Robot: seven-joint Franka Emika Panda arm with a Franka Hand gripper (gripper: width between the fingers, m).
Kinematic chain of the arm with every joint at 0, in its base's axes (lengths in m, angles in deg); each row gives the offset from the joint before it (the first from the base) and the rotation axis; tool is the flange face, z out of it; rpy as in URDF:
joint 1: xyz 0 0 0.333 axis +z
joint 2: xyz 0 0 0 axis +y
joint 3: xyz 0 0 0.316 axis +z
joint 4: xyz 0.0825 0 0 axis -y
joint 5: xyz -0.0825 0 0.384 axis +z
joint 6: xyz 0 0 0 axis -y
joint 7: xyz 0.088 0 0 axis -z
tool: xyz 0 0 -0.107 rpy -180 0 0
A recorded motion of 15 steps. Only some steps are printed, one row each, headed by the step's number.
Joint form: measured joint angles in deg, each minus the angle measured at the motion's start. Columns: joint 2, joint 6, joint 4, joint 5, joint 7, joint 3, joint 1.
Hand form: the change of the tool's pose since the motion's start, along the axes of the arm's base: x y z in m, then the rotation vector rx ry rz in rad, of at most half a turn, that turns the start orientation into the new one. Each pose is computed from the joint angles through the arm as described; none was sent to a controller.
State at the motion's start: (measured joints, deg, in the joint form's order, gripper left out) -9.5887 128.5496 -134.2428 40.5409 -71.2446 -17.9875 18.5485
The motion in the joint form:
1: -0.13 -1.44 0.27 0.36 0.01 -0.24 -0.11
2: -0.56 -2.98 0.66 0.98 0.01 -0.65 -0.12
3: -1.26 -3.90 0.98 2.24 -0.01 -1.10 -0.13
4: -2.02 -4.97 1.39 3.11 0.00 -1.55 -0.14
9: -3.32 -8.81 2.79 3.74 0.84 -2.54 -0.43
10: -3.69 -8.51 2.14 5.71 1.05 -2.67 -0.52
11: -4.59 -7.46 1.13 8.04 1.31 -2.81 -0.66
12: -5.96 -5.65 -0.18 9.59 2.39 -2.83 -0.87
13: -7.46 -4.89 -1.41 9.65 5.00 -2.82 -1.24
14: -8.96 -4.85 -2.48 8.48 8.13 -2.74 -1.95
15: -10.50 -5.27 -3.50 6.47 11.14 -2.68 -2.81
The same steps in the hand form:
1: -0.0009 -0.0008 0.0017 0.0158 0.0121 0.0044
2: -0.0018 -0.0020 0.0068 0.0382 0.0184 0.0065
3: -0.0024 -0.0044 0.0145 0.0678 0.0132 -0.0035
4: -0.0031 -0.0068 0.0232 0.0932 0.0071 -0.0081
9: -0.0052 -0.0128 0.0415 0.1397 0.0170 -0.0052
10: -0.0072 -0.0139 0.0405 0.1713 0.0200 -0.0312
11: -0.0103 -0.0167 0.0415 0.2069 0.0123 -0.0697
12: -0.0149 -0.0210 0.0438 0.2306 0.0032 -0.1197
13: -0.0214 -0.0252 0.0461 0.2447 0.0199 -0.1668
14: -0.0286 -0.0306 0.0483 0.2465 0.0466 -0.2065
15: -0.0367 -0.0367 0.0503 0.2376 0.0745 -0.2357

